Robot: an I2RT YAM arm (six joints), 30 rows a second.
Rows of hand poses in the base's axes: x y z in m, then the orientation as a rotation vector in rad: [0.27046 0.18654 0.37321 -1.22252 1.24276 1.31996]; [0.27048 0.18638 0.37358 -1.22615 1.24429 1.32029]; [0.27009 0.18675 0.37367 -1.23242 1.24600 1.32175]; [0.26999 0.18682 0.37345 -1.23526 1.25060 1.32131]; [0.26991 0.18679 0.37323 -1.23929 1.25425 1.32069]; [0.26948 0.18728 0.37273 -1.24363 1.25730 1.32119]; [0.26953 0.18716 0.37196 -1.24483 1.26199 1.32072]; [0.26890 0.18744 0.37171 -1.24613 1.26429 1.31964]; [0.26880 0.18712 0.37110 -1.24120 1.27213 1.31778]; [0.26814 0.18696 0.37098 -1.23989 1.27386 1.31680]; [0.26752 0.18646 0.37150 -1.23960 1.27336 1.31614]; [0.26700 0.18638 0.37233 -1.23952 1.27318 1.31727]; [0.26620 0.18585 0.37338 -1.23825 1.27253 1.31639]
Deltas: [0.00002 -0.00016 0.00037 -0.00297 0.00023 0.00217]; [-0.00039 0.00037 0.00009 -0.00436 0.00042 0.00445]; [-0.00010 0.00007 -0.00022 -0.00462 0.00170 0.00064]; [-0.00008 -0.00003 -0.00022 -0.00473 0.00077 0.00145]; [-0.00043 0.00049 -0.00050 -0.00430 0.00106 0.00243]; [0.00005 -0.00012 -0.00077 -0.00376 0.00211 -0.00042]; [-0.00063 0.00028 -0.00025 -0.00241 0.00034 -0.00026]; [-0.00010 -0.00032 -0.00061 -0.00258 0.00443 -0.00567]; [-0.00066 -0.00016 -0.00012 -0.00056 0.00067 -0.00172]; [-0.00062 -0.00050 0.00052 0.00035 -0.00063 -0.00048]; [-0.00052 -0.00008 0.00083 0.00039 0.00062 0.00065]; [-0.00080 -0.00053 0.00105 0.00095 -0.00064 -0.00120]
